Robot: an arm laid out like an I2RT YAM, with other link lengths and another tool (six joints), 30 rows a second.
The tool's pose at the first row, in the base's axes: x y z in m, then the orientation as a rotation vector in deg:
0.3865 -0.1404 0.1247 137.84 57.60 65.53
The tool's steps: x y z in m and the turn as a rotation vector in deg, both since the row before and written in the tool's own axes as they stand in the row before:
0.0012 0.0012 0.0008 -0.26 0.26 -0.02
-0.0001 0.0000 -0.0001 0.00 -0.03 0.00
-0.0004 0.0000 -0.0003 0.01 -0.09 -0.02
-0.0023 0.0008 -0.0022 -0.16 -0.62 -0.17
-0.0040 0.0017 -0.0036 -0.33 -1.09 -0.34
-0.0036 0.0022 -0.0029 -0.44 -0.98 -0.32
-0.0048 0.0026 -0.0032 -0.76 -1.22 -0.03
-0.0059 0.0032 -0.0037 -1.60 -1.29 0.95
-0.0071 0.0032 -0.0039 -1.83 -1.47 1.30
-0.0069 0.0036 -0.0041 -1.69 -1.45 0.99
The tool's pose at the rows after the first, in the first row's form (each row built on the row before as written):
0.3882 -0.1404 0.1255 137.54 57.49 65.93
0.3881 -0.1405 0.1255 137.55 57.48 65.89
0.3877 -0.1408 0.1255 137.57 57.48 65.76
0.3854 -0.1431 0.1260 137.52 57.34 64.93
0.3816 -0.1472 0.1270 137.36 57.10 63.47
0.3788 -0.1513 0.1281 137.08 56.79 62.19
0.3753 -0.1565 0.1291 136.83 55.83 60.78
0.3711 -0.1628 0.1303 136.62 53.15 59.83
0.3659 -0.1697 0.1311 136.47 49.88 58.82
0.3605 -0.1765 0.1324 136.17 47.08 57.68

